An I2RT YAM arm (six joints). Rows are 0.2 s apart.
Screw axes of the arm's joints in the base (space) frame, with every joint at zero. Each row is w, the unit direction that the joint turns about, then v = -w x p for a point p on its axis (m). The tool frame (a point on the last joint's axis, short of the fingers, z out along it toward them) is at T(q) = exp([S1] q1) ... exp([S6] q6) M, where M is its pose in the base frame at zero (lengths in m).
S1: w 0 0 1 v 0 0 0
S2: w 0 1 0 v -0.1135 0 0.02
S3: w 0 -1 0 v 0.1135 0 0.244
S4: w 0 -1 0 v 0.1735 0 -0.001
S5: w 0 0 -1 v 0 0.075 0
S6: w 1 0 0 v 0 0.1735 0
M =
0 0 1 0.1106
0 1 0 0
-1 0 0 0.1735
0 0 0 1
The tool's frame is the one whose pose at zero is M.
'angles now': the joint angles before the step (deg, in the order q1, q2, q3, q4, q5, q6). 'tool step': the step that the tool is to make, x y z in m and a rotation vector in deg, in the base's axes. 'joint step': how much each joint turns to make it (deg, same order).
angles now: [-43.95 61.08 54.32 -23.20 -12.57 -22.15]
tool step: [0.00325 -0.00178 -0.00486 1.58 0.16 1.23]
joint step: [0.01 1.05 -0.18 0.09 -1.58 0.27]
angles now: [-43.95 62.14 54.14 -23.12 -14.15 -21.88]
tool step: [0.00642 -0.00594 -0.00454 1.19 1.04 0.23]
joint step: [0.00 2.37 0.79 0.00 -0.26 0.00]
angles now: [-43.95 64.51 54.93 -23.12 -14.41 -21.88]
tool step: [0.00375 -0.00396 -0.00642 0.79 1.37 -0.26]
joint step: [0.00 1.58 0.00 0.00 0.43 -0.18]
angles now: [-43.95 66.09 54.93 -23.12 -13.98 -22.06]
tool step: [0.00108 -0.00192 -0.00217 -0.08 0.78 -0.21]
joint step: [-0.08 0.62 0.09 -0.08 0.45 -0.43]
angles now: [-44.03 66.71 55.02 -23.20 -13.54 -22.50]
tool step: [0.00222 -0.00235 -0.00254 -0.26 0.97 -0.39]
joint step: [0.09 0.88 0.18 0.08 0.88 -0.44]
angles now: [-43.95 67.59 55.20 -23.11 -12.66 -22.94]
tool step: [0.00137 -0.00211 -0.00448 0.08 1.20 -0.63]
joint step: [0.00 0.79 -0.18 0.00 0.97 -0.26]
